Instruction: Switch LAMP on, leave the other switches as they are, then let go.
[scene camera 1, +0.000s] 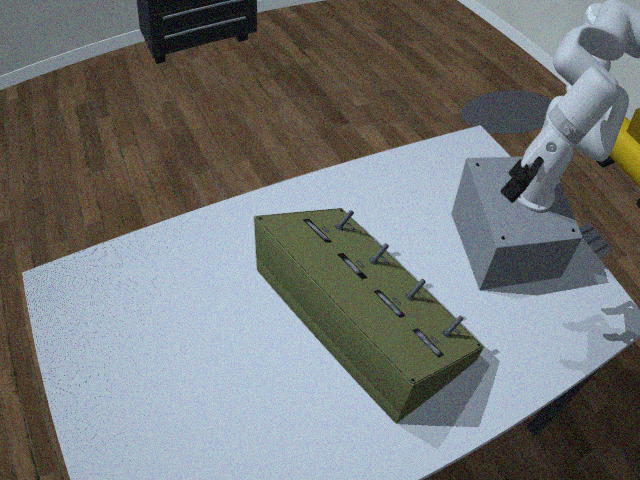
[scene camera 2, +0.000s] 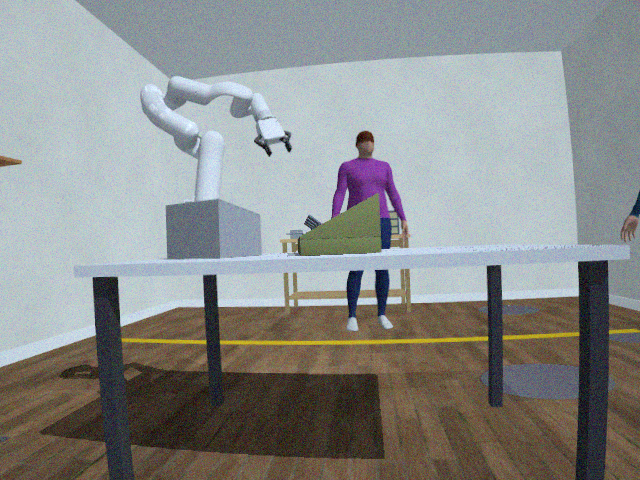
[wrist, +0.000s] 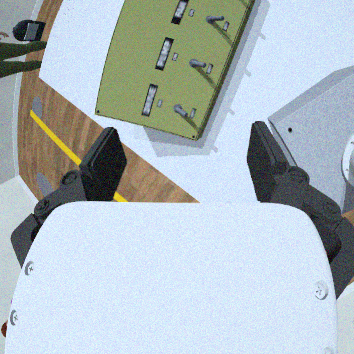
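Pixels of known places: gripper, between the fingertips: (scene camera 1: 510, 187) (scene camera 2: 280, 152) (wrist: 183, 140); arm's base, origin of its link: (scene camera 1: 532, 190) (scene camera 2: 205, 209).
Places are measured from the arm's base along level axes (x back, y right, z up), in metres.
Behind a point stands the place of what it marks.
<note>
A green sloped switch box (scene camera 1: 336, 279) {z -0.026, x -0.554, y 0.058 m} (scene camera 2: 351, 232) {z -0.120, x -0.530, y 0.277 m} (wrist: 125, 65) {z -0.024, x -0.548, y -0.086 m} stands on the table. Its row of levers (scene camera 1: 345, 220) {z -0.072, x -0.420, y 0.210 m} (scene camera 1: 379, 253) {z -0.071, x -0.413, y 0.092 m} (scene camera 1: 415, 289) {z -0.071, x -0.406, y -0.027 m} (scene camera 1: 453, 326) {z -0.071, x -0.397, y -0.147 m} also shows in part in the wrist view, with three levers (wrist: 215, 19) {z -0.068, x -0.405, y 0.089 m} (wrist: 198, 63) {z -0.062, x -0.396, y -0.026 m} (wrist: 181, 110) {z -0.065, x -0.389, y -0.141 m} visible. Each has a label window (scene camera 1: 428, 342) {z -0.059, x -0.473, y -0.150 m} (wrist: 164, 53) {z -0.060, x -0.480, y -0.031 m} beside it, but the lettering is too blurred to read, so I cannot tell which is LAMP. My gripper (scene camera 1: 516, 183) {z 0.230, x -0.288, y -0.093 m} (scene camera 2: 278, 151) {z 0.230, x -0.288, y -0.093 m} (wrist: 183, 140) {z 0.230, x -0.288, y -0.093 m} is open and empty, high above the table between pedestal and box, apart from every lever.
The arm's grey pedestal (scene camera 1: 527, 266) {z -0.113, x -0.096, y -0.116 m} (scene camera 2: 192, 232) {z -0.093, x 0.017, y 0.112 m} (wrist: 320, 130) {z -0.011, x -0.120, y -0.022 m} stands on the white table (scene camera 1: 170, 335) {z -0.186, x -0.884, y 0.212 m} (scene camera 2: 361, 262) {z -0.201, x -0.529, y 0.508 m}, beside the lever side of the box. A person in purple (scene camera 2: 366, 180) stands behind the table, near a wooden bench (scene camera 2: 330, 295). A dark cabinet (scene camera 1: 201, 12) stands against the wall.
</note>
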